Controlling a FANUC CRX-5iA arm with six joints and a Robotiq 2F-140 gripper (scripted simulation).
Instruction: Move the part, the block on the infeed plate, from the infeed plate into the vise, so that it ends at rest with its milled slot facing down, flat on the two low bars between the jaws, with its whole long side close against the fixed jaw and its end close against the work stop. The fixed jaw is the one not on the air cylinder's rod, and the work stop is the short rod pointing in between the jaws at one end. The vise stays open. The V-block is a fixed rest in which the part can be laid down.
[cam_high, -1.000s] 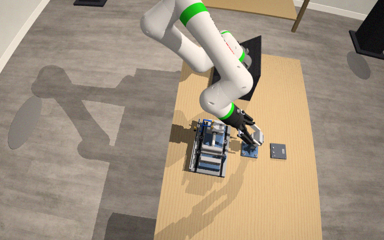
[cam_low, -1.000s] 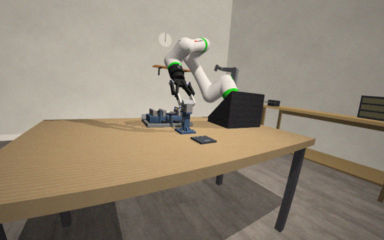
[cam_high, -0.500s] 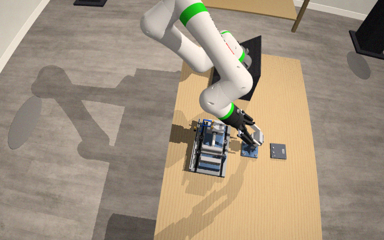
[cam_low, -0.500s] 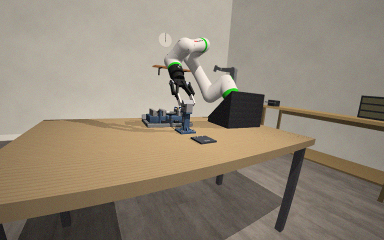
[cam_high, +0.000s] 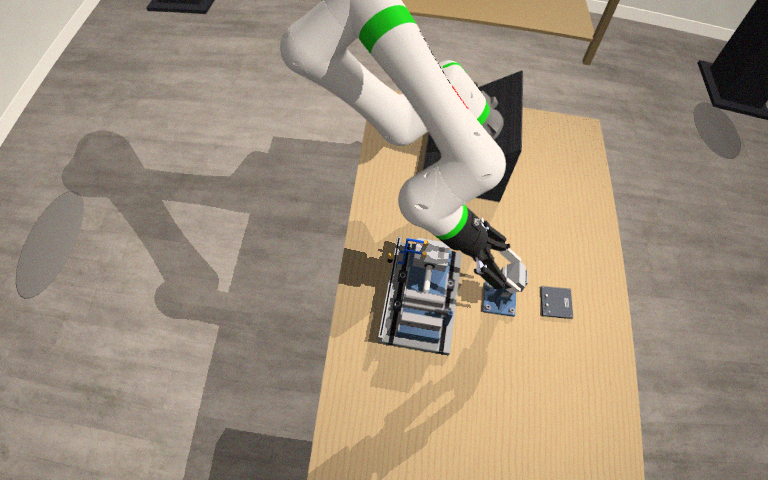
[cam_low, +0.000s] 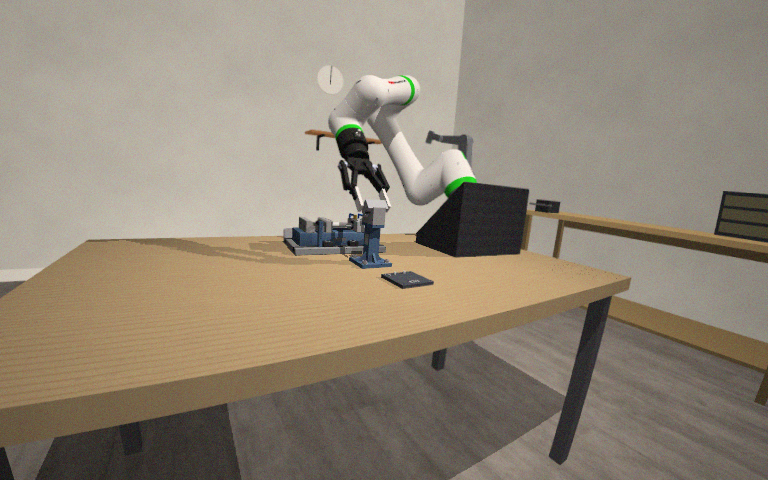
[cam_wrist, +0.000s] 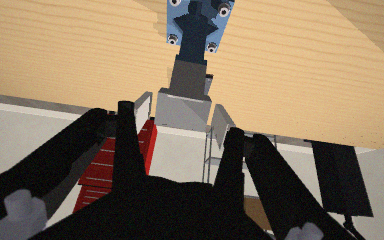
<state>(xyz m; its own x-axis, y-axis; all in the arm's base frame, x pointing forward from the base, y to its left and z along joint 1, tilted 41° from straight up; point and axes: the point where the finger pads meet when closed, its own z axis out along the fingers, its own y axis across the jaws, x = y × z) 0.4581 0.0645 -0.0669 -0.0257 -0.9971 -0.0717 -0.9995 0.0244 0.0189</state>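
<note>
Right now the part is 20 mm to the left of my hand and 20 mm below it. Round my hand: white cylinder rod 200 mm to the right, 100 mm below, 10 mm ahead; then V-block post 120 mm below, 20 mm to the left; then work stop 150 mm to the right, 100 mm ahead, 80 mm below.
</note>
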